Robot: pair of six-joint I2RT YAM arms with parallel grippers.
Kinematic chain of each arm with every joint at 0, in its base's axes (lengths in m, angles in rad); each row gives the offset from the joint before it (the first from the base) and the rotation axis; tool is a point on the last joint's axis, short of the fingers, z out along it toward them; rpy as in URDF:
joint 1: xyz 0 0 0.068 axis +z
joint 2: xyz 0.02 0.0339 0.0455 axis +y
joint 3: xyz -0.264 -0.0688 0 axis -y
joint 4: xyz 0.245 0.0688 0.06 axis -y
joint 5: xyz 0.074 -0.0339 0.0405 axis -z
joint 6: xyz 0.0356 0 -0.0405 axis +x
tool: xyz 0 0 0 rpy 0 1.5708 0
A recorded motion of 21 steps. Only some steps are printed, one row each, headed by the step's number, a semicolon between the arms.
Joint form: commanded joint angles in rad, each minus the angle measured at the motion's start. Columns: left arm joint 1, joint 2, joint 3, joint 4, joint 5, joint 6; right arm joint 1, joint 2, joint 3, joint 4, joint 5, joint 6.
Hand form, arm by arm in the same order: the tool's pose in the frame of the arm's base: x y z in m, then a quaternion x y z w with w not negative. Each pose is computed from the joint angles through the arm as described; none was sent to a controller.
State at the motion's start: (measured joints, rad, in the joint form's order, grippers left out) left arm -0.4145 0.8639 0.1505 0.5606 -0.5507 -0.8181; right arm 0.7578 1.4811 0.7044 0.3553 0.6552 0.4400
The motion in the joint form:
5: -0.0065 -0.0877 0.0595 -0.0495 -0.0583 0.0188; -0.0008 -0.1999 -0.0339 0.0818 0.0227 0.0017
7: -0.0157 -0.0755 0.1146 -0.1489 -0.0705 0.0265; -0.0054 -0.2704 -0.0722 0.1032 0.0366 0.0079
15: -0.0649 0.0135 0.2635 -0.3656 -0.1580 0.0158; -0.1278 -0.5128 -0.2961 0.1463 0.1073 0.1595
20: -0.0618 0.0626 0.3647 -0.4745 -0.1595 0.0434; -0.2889 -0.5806 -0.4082 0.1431 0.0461 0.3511
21: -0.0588 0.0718 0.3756 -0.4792 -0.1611 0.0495; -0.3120 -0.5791 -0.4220 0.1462 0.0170 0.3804
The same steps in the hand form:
5: 0.1668 -0.0524 0.2120 -0.33269 0.64180 -0.19726 0.66219; 0.2188 0.1760 0.2576 0.09781 0.74680 0.13193 0.64446
7: 0.1708 -0.0556 0.2188 -0.32797 0.66161 -0.17743 0.65057; 0.2094 0.1649 0.2647 0.11557 0.72989 0.14314 0.65834
15: 0.1834 -0.0692 0.2339 -0.32749 0.70244 -0.11867 0.62069; 0.1837 0.1035 0.2459 0.24498 0.67904 0.14622 0.67640
20: 0.1934 -0.0737 0.2494 -0.31376 0.72297 -0.09128 0.60872; 0.1820 0.0664 0.2199 0.33874 0.65241 0.16360 0.65792
21: 0.1954 -0.0739 0.2509 -0.31274 0.72404 -0.08701 0.60860; 0.1826 0.0627 0.2152 0.34663 0.65265 0.17217 0.65135

